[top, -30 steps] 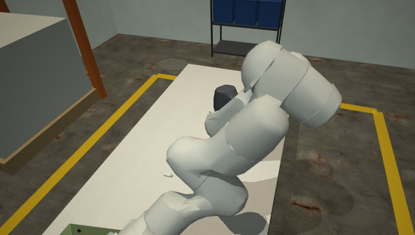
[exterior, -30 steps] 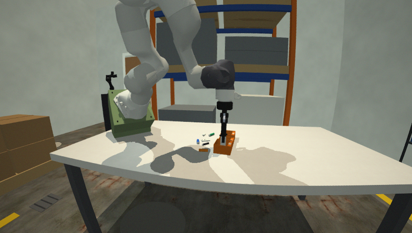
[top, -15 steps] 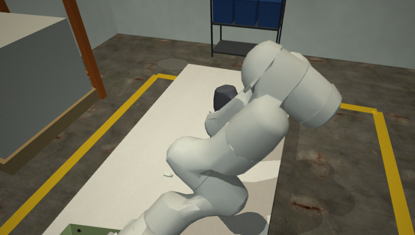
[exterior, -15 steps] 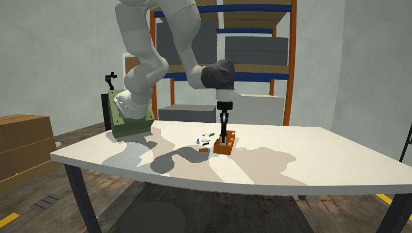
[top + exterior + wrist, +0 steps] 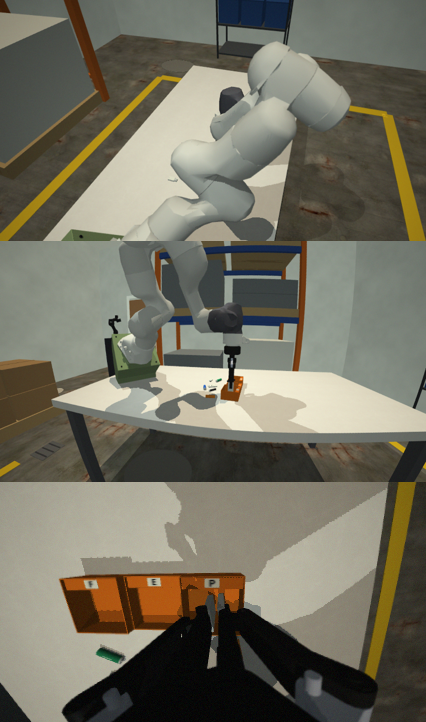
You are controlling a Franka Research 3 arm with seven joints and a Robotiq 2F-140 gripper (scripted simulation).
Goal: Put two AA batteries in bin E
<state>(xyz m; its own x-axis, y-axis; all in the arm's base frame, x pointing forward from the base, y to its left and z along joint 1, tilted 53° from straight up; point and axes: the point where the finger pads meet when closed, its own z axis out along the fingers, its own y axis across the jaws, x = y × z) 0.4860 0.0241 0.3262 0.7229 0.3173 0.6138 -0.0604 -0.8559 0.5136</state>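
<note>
My hand is 9 cm to the right of the orange bin row, 3 cm above it and 2 cm short of it. From my hand the other things lie so: orange AA battery (10 cm behind, 4 cm below, 1 cm to the right); then domino (13 cm to the left, 10 cm behind, 4 cm below); then black stick (9 cm behind, 7 cm to the left, 4 cm below).
</note>
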